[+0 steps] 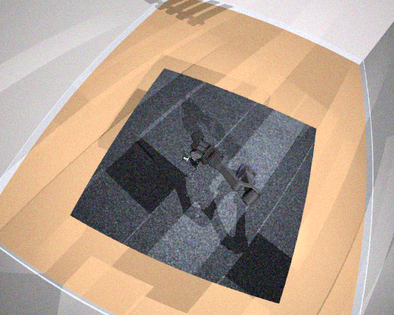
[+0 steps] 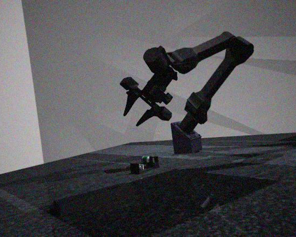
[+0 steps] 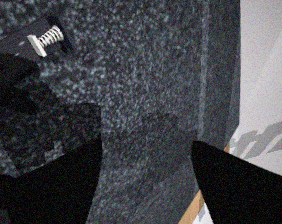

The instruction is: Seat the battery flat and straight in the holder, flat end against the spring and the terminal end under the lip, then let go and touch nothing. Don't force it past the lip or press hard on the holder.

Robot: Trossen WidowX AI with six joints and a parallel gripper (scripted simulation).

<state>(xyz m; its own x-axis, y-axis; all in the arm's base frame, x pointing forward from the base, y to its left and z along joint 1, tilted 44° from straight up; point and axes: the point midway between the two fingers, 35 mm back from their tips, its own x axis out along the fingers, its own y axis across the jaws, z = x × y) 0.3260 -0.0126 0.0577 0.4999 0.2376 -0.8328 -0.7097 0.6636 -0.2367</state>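
Right now the battery is 140 mm below my gripper tip, 110 mm behind it and 30 mm to the right of it.
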